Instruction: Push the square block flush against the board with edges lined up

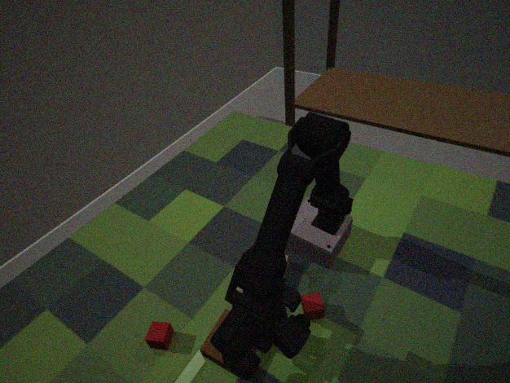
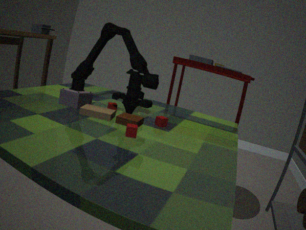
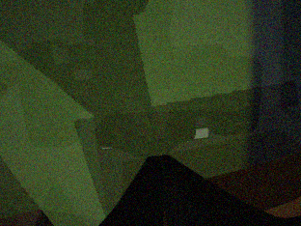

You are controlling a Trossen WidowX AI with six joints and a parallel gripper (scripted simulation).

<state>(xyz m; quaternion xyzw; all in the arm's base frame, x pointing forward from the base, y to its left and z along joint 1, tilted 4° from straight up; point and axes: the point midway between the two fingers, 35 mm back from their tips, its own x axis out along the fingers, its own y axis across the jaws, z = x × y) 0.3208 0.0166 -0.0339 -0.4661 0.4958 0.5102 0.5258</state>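
My gripper tip is now 6 cm to the left of the dark brown square block, 4 cm short of it and 1 cm below it. Round my gripper tip: tan board 12 cm behind, 9 cm to the right, 1 cm above.
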